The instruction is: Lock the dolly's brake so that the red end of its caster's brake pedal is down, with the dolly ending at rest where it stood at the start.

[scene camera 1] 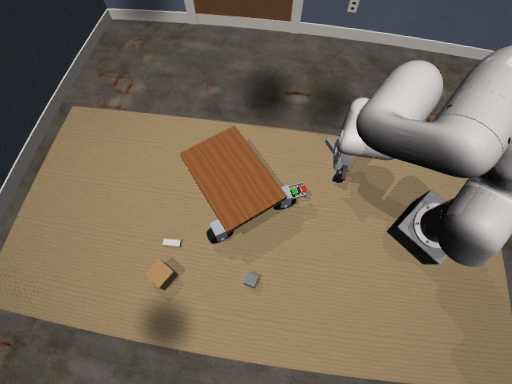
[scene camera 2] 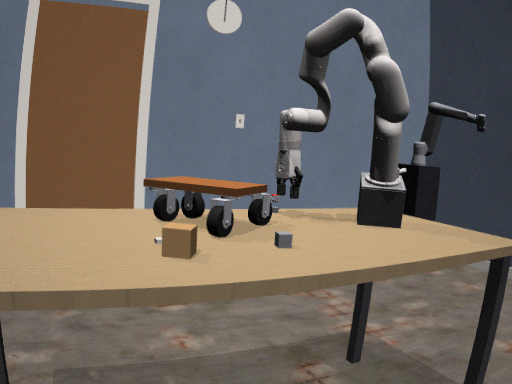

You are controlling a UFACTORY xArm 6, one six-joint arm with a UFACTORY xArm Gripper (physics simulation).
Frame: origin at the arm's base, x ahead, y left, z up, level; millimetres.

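Seen in the pictures: gripper, fingertip midpoint: [scene camera 1: 337, 169] [scene camera 2: 287, 196]; arm's base at its link origin: [scene camera 1: 436, 225] [scene camera 2: 382, 180].
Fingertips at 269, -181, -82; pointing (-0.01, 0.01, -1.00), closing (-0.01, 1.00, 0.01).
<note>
Offsets run from my fingertips to a thing's top centre, as dx, dy, dz. "spot": to the spot under its first point.
The dolly, with an orange-brown wooden deck {spot: +321, +116, +54} [scene camera 1: 232, 177] [scene camera 2: 205, 184], stands on black caster wheels. A brake pedal sticks out from its right-hand corner caster, with a green end {spot: +131, +113, +16} [scene camera 1: 294, 191] near the wheel and a red end {spot: +105, +102, +18} [scene camera 1: 303, 189] [scene camera 2: 274, 195] farther out. In scene camera 2 the red end shows high, just below deck level; the green end cannot be made out there. My gripper [scene camera 1: 339, 176] [scene camera 2: 288, 191] is open and empty, fingers pointing down. It is above the table, to the right of the red end and apart from it.
A thin grey bar {+9, -122, -51} [scene camera 1: 330, 145] lies behind the gripper, partly hidden. A brown block {+478, +419, -11} [scene camera 1: 160, 274] [scene camera 2: 179, 241], a white piece {+483, +316, -60} [scene camera 1: 172, 243] [scene camera 2: 158, 240] and a small grey block {+218, +386, -38} [scene camera 1: 251, 280] [scene camera 2: 283, 239] lie on the dolly's near side. The robot's base [scene camera 2: 381, 205] stands to the right.
</note>
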